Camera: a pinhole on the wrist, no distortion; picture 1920 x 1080 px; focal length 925.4 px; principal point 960.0 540.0 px. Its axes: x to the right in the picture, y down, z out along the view. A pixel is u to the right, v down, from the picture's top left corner.
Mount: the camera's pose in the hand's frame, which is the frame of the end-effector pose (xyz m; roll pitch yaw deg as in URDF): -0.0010 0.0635 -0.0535 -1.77 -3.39 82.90
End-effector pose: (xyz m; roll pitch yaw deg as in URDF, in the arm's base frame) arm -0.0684 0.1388 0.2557 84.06 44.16 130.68
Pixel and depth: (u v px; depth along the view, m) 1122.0 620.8 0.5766
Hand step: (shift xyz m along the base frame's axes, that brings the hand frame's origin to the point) 0.3272 0.4004 0.1797
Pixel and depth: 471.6 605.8 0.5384
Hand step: 0.5022 0.1648 -0.0728
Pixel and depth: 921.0 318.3 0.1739
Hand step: 0.0482 0.1218 0.0157
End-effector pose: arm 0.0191 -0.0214 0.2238 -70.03 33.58 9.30
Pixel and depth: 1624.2 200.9 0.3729
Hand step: -0.0276 0.4187 -0.2164
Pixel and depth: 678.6 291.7 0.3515
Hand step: 0.1062 0.2718 0.1046
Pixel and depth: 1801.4 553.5 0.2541
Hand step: -0.1394 0.2771 -0.1655
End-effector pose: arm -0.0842 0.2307 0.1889 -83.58 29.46 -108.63
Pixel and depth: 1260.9 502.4 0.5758
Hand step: 0.5421 -0.1246 -0.1452
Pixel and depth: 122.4 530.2 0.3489
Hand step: 0.1984 -0.1761 0.2839
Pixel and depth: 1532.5 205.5 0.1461
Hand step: 0.1121 -0.0245 -0.1381
